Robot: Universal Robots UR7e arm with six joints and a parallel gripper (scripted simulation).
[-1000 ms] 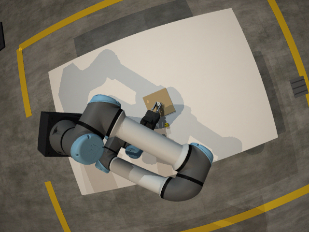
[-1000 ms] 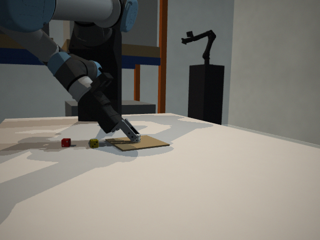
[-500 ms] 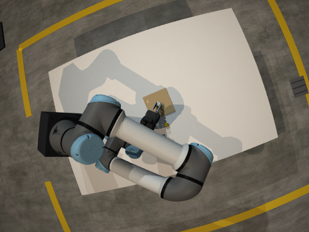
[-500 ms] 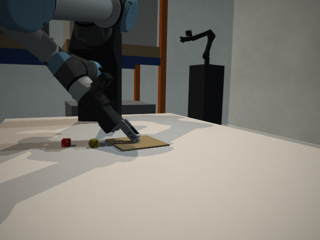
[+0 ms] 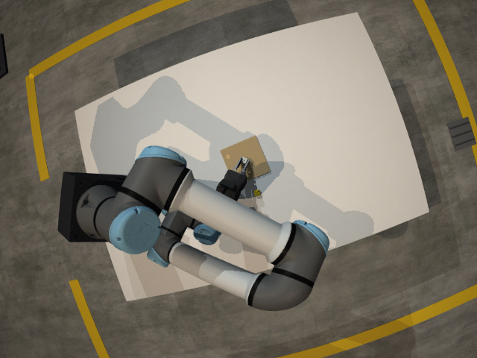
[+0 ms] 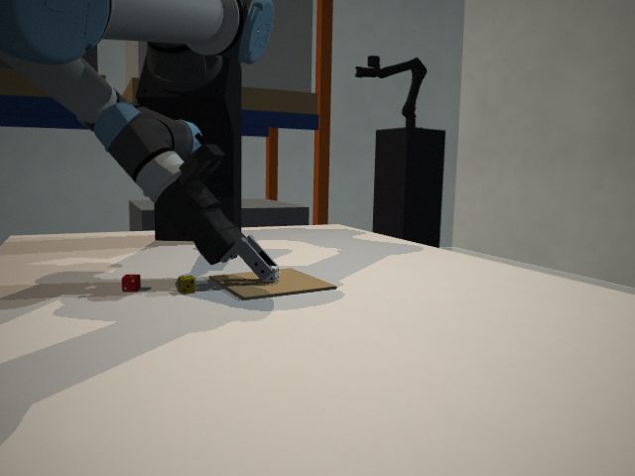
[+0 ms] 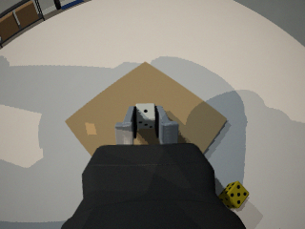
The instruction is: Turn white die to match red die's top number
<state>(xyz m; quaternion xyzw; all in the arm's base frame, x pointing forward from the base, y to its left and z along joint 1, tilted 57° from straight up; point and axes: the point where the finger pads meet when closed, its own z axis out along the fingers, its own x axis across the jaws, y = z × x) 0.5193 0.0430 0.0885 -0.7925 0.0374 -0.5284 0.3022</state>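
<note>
Right now my hand is 10 mm short of the white die, 10 mm to the right of it and 10 mm above it. From my hand the other things lie so: yellow die 10 mm ahead, 110 mm to the right, 20 mm below; red die 30 mm behind, 180 mm to the right, 20 mm below; tan mat 10 mm ahead, 10 mm to the left, 20 mm below.
</note>
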